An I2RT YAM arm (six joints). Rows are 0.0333 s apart.
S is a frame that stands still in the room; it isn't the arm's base.
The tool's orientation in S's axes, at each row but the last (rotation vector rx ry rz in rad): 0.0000 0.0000 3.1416; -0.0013 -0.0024 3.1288; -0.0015 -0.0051 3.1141; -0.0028 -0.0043 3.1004; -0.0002 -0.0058 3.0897
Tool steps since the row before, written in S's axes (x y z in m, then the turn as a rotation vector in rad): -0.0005 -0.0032 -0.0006 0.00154 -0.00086 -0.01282; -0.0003 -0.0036 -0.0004 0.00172 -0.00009 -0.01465; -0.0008 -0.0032 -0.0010 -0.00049 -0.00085 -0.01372; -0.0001 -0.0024 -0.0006 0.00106 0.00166 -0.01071; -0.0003 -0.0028 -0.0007 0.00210 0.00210 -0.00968
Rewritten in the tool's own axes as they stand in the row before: 0.0005 0.0032 -0.0006 -0.00154 0.00086 -0.01282; 0.0003 0.0036 -0.0004 -0.00171 0.00009 -0.01465; 0.0007 0.0032 -0.0010 0.00048 0.00091 -0.01372; 0.0000 0.0024 -0.0006 -0.00097 -0.00167 -0.01072; 0.0002 0.0028 -0.0007 -0.00199 -0.00217 -0.00969
